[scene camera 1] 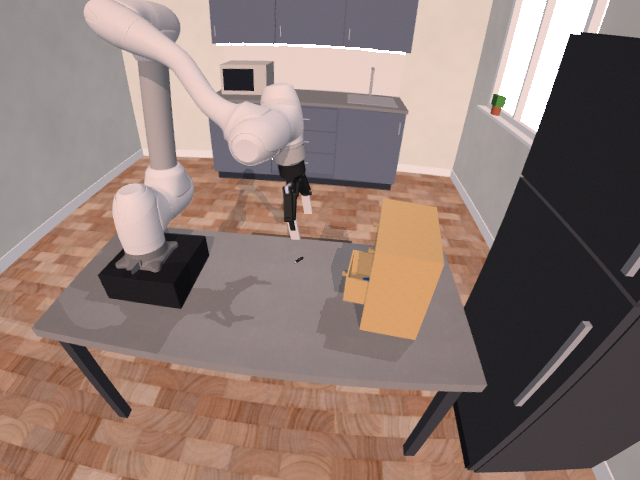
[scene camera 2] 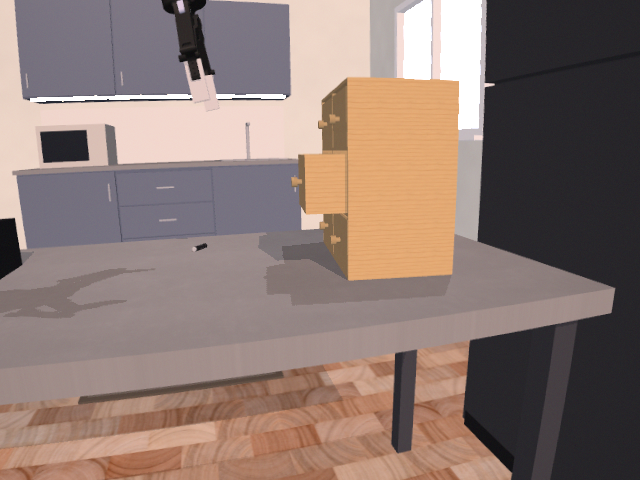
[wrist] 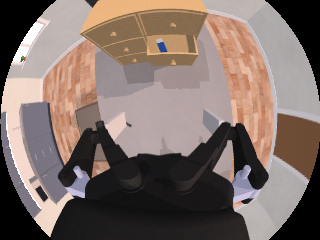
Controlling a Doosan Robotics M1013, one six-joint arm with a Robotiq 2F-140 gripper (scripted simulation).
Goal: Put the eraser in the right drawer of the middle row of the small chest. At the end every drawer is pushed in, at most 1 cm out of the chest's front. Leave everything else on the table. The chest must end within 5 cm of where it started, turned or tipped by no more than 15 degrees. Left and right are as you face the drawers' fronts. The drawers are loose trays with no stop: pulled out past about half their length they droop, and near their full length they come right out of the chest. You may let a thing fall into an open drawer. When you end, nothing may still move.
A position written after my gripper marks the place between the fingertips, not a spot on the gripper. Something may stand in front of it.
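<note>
In scene camera 2 I can see my gripper (scene camera 2: pixel 207 105) and a small wooden chest (scene camera 2: pixel 402 133), and with them a drawer (scene camera 2: pixel 322 181), a drawer (scene camera 2: pixel 340 238) and a drawer (scene camera 2: pixel 339 123). Scene camera 1 gives me the small wooden chest (scene camera 1: pixel 408 260) too, as well as my gripper (scene camera 1: pixel 302 225). In the wrist view there is a drawer (wrist: pixel 126 27), and my gripper (wrist: pixel 163 117) is visible there as well.
</note>
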